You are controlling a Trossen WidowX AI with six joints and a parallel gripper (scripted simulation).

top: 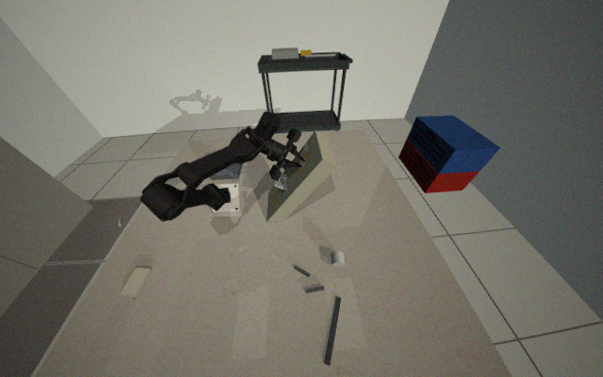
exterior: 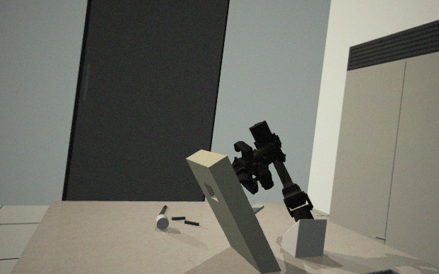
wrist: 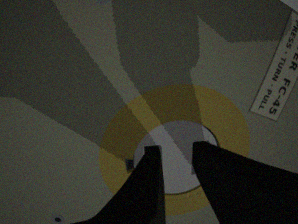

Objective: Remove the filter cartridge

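Right now the service panel is 80 mm below my gripper tip and 40 mm behind it. From my gripper tip the other things lie so: shallow blue-grey bin: 420 mm behind, 290 mm to the left, 220 mm below; grey round filter cartridge: 10 mm below, 10 mm ahead.
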